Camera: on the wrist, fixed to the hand. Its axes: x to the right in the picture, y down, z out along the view.
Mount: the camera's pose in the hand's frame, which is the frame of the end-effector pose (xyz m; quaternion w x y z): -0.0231 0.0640 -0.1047 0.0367 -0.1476 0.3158 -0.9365
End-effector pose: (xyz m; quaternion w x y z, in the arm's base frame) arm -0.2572 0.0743 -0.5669 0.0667 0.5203 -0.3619 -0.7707
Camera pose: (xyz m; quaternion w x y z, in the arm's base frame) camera -0.1753 -0.0124 -0.5299 0.5282 -0.5916 -0.6088 -0.0201
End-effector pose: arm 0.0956 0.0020 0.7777 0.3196 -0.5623 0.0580 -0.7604
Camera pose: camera 0.0329 -0.0642 0.6924 0.8018 -0.1180 0.3113 0.4963
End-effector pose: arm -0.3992 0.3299 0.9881 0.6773 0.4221 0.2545 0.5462
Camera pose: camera -0.5235 0.3416 0.9860 0.5183 -0.4953 0.5379 -0.4434
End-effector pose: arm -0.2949 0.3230 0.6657 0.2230 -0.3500 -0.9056 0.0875
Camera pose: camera -0.1930 0.3550 0.7303 0.3245 0.7747 -0.3035 -0.4498
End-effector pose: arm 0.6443 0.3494 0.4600 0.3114 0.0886 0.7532 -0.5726
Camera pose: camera 0.6554 0.4717 0.4372 0.7496 0.5673 -0.2935 0.1735
